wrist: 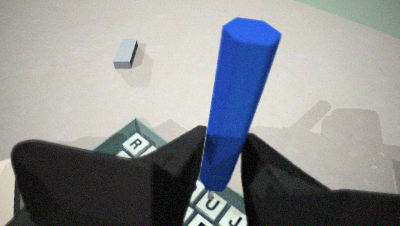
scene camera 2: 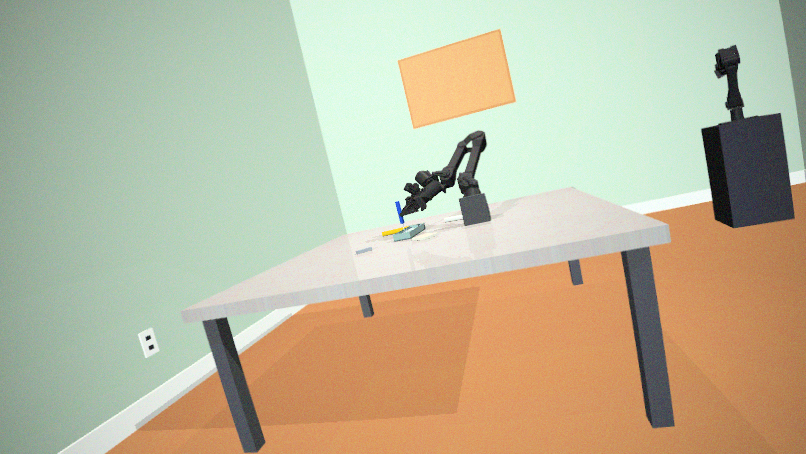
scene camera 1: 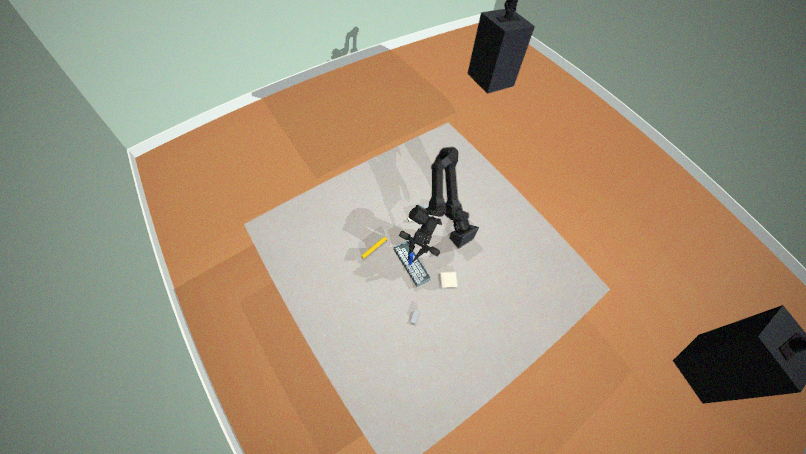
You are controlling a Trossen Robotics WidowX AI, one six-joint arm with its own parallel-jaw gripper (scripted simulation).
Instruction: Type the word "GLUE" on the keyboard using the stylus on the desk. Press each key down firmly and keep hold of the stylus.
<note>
I see my gripper [wrist: 224, 137] and a blue stylus [wrist: 247, 50].
</note>
